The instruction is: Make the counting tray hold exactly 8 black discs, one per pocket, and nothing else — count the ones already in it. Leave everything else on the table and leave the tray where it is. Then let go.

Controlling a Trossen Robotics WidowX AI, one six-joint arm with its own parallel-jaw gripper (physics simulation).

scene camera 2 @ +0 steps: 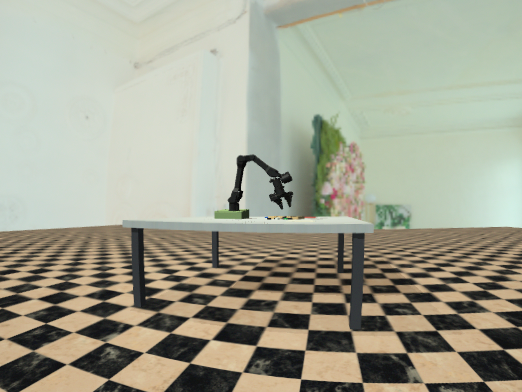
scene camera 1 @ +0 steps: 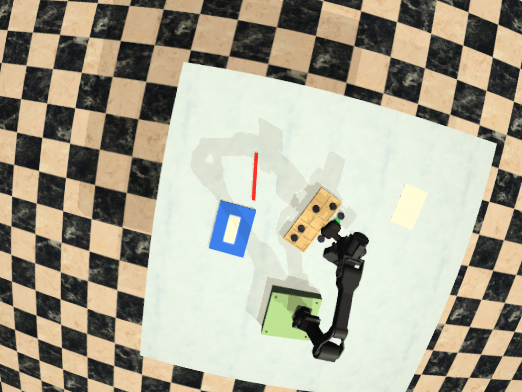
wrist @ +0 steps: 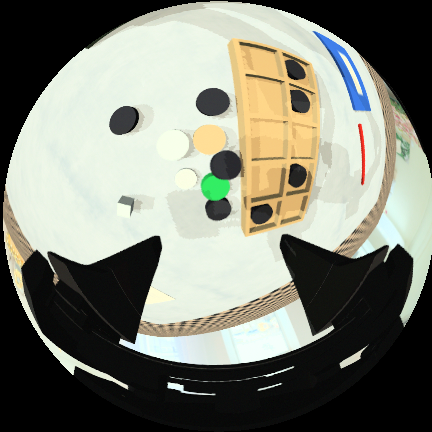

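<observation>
The wooden counting tray (scene camera 1: pixel 312 220) (wrist: pixel 242 125) has two columns of pockets. Three black discs (wrist: pixel 296 69) (wrist: pixel 300 101) (wrist: pixel 297 175) sit in its far column and one black disc (scene camera 1: pixel 333 206) (wrist: pixel 261 213) in an end pocket of its near column. Loose black discs (wrist: pixel 124 120) (wrist: pixel 213 101) (wrist: pixel 225 165) (wrist: pixel 218 209) lie outside the tray; one overlaps the edge of the green disc (scene camera 1: pixel 338 220) (wrist: pixel 215 187) in the wrist view. My gripper (scene camera 1: pixel 328 240) (scene camera 2: pixel 285 207) (wrist: pixel 221 241) is open and empty, above the table beside the tray. Its arm hides some discs in scene camera 1.
A tan disc (wrist: pixel 209 139), a larger white disc (wrist: pixel 173 145), a smaller white disc (wrist: pixel 186 178) and a pale cube (wrist: pixel 125 206) lie beside the tray. A blue frame (scene camera 1: pixel 216 232) (wrist: pixel 361 103), red bar (scene camera 1: pixel 255 176) (wrist: pixel 362 155) and cream rectangle (scene camera 1: pixel 408 206) lie farther off.
</observation>
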